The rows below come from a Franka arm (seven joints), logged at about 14 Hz.
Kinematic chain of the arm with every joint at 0, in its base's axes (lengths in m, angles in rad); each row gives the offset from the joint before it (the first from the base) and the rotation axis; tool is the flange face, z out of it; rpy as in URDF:
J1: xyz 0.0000 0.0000 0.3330 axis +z
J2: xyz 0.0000 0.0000 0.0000 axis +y
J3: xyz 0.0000 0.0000 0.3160 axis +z
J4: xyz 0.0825 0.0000 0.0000 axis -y
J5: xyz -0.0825 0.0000 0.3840 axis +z
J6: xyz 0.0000 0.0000 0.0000 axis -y
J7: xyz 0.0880 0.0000 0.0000 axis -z
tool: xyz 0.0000 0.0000 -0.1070 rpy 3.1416 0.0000 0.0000
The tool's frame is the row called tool.
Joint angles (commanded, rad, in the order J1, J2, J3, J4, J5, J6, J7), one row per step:
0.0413, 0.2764, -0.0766, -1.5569, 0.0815, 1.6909, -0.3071
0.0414, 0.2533, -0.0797, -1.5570, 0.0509, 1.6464, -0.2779
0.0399, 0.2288, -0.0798, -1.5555, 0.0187, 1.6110, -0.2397
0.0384, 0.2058, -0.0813, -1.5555, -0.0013, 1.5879, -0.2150
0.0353, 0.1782, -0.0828, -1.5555, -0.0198, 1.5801, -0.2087
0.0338, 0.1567, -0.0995, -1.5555, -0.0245, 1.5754, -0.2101
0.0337, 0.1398, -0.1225, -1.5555, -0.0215, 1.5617, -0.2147
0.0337, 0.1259, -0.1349, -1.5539, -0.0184, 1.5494, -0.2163
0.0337, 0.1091, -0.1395, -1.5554, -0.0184, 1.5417, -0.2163
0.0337, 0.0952, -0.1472, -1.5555, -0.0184, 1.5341, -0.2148
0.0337, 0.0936, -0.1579, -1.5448, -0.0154, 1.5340, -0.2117
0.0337, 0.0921, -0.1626, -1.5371, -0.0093, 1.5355, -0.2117
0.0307, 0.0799, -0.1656, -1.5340, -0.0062, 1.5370, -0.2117
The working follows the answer.
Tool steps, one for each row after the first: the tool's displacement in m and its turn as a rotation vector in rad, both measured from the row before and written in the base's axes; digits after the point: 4 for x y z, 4 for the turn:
-0.0089, -0.0044, 0.0111, -0.0316, 0.0240, -0.0222
-0.0082, -0.0042, 0.0133, -0.0352, 0.0115, -0.0315
-0.0069, -0.0039, 0.0124, -0.0223, 0.0009, -0.0235
-0.0063, -0.0048, 0.0161, -0.0182, -0.0191, -0.0077
-0.0055, -0.0108, 0.0126, -0.0062, -0.0166, -0.0160
-0.0062, -0.0125, 0.0092, 0.0018, -0.0035, -0.0192
-0.0050, -0.0065, 0.0081, 0.0031, -0.0036, -0.0115
-0.0052, -0.0026, 0.0085, 0.0010, -0.0077, -0.0049
-0.0047, -0.0043, 0.0074, 0.0003, -0.0063, -0.0094
-0.0004, -0.0055, 0.0060, 0.0004, -0.0126, -0.0138
0.0000, -0.0019, 0.0046, 0.0045, -0.0114, -0.0049
-0.0032, -0.0031, 0.0085, 0.0026, -0.0172, -0.0061

Tool pose at each row, in the base's axes (x y z in m, rotation vector in rad; rounded; the steps above come from the unrounded poses):
0.6298, -0.0096, 0.4767, -3.0277, -0.3923, 0.1978
0.6208, -0.0140, 0.4878, -3.0560, -0.3569, 0.2409
0.6127, -0.0182, 0.5011, -3.0907, -0.3069, 0.2659
0.6057, -0.0221, 0.5136, -3.1138, -0.2692, 0.2720
0.5994, -0.0269, 0.5297, 3.1071, 0.2539, -0.2439
0.5938, -0.0377, 0.5423, 3.1047, 0.2276, -0.2186
0.5876, -0.0502, 0.5515, 3.1099, 0.1980, -0.2136
0.5826, -0.0567, 0.5595, 3.1150, 0.1807, -0.2081
0.5774, -0.0593, 0.5680, 3.1170, 0.1731, -0.1962
0.5727, -0.0635, 0.5754, 3.1190, 0.1585, -0.1865
0.5723, -0.0691, 0.5814, 3.1217, 0.1369, -0.1670
0.5723, -0.0710, 0.5859, 3.1272, 0.1297, -0.1492
0.5691, -0.0742, 0.5945, 3.1309, 0.1204, -0.1223

